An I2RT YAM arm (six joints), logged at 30 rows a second.
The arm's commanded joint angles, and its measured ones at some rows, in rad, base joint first. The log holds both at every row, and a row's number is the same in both.
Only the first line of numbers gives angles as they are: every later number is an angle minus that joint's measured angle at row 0.
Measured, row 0: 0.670 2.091 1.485 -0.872 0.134 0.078
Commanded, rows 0 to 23: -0.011 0.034 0.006 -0.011 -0.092 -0.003; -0.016 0.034 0.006 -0.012 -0.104 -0.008; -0.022 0.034 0.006 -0.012 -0.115 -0.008; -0.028 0.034 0.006 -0.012 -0.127 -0.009; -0.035 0.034 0.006 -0.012 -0.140 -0.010; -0.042 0.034 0.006 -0.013 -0.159 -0.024; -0.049 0.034 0.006 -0.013 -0.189 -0.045; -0.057 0.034 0.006 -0.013 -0.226 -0.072; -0.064 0.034 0.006 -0.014 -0.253 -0.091; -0.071 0.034 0.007 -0.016 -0.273 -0.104; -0.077 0.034 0.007 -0.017 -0.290 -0.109; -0.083 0.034 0.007 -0.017 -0.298 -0.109; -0.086 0.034 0.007 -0.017 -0.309 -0.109; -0.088 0.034 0.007 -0.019 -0.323 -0.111; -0.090 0.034 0.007 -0.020 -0.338 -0.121; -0.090 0.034 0.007 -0.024 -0.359 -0.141; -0.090 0.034 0.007 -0.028 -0.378 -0.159; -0.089 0.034 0.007 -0.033 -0.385 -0.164; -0.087 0.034 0.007 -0.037 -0.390 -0.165; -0.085 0.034 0.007 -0.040 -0.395 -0.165; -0.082 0.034 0.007 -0.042 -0.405 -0.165; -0.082 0.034 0.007 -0.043 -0.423 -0.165; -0.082 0.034 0.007 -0.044 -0.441 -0.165; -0.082 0.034 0.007 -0.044 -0.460 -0.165
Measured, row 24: -0.099 0.008 0.005 -0.038 -0.362 -0.145
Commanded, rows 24 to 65: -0.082 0.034 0.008 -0.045 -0.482 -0.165; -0.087 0.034 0.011 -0.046 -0.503 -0.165; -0.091 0.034 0.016 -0.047 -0.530 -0.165; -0.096 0.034 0.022 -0.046 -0.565 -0.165; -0.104 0.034 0.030 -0.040 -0.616 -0.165; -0.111 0.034 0.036 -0.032 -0.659 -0.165; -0.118 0.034 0.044 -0.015 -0.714 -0.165; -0.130 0.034 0.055 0.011 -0.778 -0.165; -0.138 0.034 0.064 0.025 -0.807 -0.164; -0.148 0.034 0.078 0.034 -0.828 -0.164; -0.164 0.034 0.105 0.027 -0.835 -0.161; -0.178 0.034 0.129 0.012 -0.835 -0.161; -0.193 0.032 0.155 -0.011 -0.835 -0.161; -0.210 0.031 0.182 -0.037 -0.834 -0.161; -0.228 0.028 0.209 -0.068 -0.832 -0.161; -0.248 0.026 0.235 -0.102 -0.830 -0.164; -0.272 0.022 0.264 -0.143 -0.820 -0.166; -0.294 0.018 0.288 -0.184 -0.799 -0.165; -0.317 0.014 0.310 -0.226 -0.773 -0.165; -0.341 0.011 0.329 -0.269 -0.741 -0.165; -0.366 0.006 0.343 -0.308 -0.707 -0.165; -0.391 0.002 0.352 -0.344 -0.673 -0.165; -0.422 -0.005 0.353 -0.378 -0.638 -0.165; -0.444 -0.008 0.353 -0.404 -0.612 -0.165; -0.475 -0.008 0.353 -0.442 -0.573 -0.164; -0.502 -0.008 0.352 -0.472 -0.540 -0.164; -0.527 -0.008 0.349 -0.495 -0.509 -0.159; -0.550 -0.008 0.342 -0.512 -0.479 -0.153; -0.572 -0.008 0.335 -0.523 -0.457 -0.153; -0.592 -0.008 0.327 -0.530 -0.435 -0.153; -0.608 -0.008 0.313 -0.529 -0.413 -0.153; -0.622 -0.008 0.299 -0.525 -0.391 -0.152; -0.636 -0.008 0.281 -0.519 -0.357 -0.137; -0.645 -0.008 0.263 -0.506 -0.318 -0.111; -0.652 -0.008 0.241 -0.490 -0.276 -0.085; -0.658 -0.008 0.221 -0.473 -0.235 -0.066; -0.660 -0.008 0.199 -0.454 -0.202 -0.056; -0.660 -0.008 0.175 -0.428 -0.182 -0.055; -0.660 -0.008 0.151 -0.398 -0.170 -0.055; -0.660 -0.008 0.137 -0.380 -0.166 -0.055; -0.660 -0.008 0.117 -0.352 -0.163 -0.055; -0.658 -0.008 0.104 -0.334 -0.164 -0.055
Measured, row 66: -0.663 0.032 0.136 -0.363 -0.231 -0.076
